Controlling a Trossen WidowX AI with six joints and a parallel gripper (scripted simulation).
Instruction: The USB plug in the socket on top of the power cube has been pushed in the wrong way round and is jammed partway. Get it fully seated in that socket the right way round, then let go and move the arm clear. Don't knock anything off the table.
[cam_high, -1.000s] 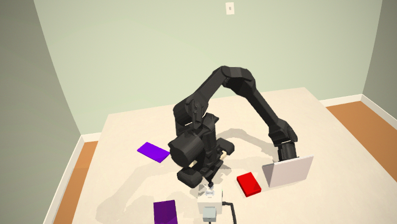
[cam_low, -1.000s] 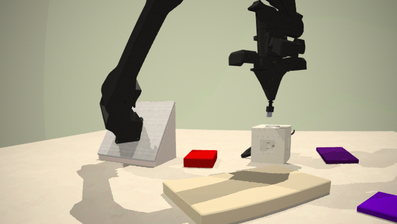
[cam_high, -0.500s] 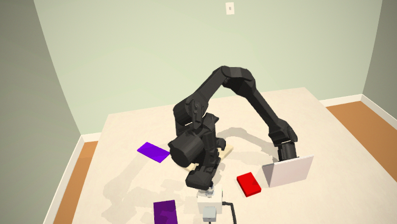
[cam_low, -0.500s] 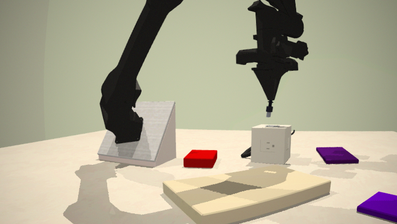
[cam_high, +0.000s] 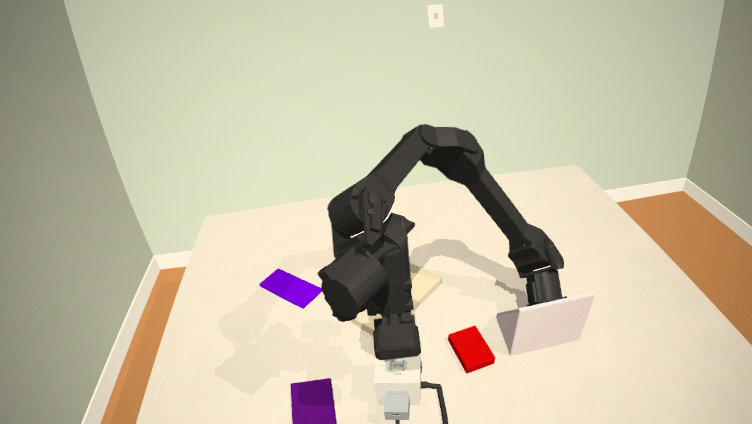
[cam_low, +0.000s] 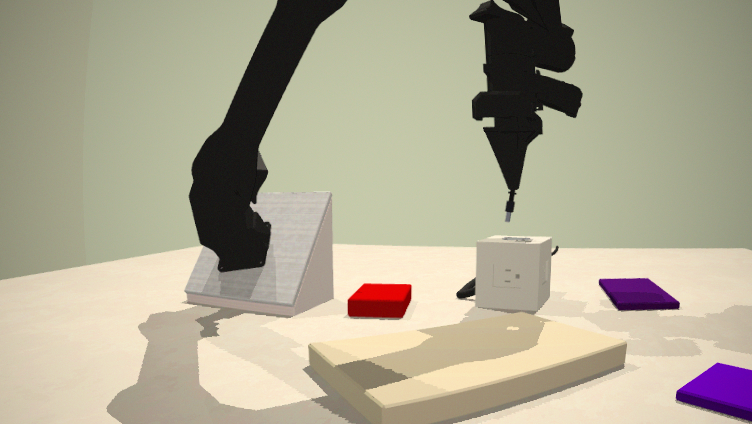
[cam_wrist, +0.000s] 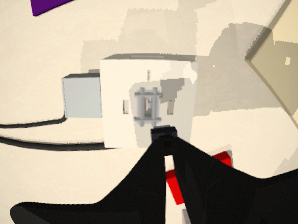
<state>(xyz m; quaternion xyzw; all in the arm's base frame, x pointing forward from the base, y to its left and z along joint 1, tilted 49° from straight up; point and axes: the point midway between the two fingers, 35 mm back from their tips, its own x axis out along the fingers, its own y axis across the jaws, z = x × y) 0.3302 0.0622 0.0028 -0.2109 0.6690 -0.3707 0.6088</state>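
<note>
My gripper tip is 1 cm above the USB plug. Also, from my gripper tip: socket 1 cm to the left, 6 cm below; then cream board 4 cm behind, 24 cm to the right, 12 cm below; then red block 15 cm behind, 3 cm to the right, 12 cm below.
</note>
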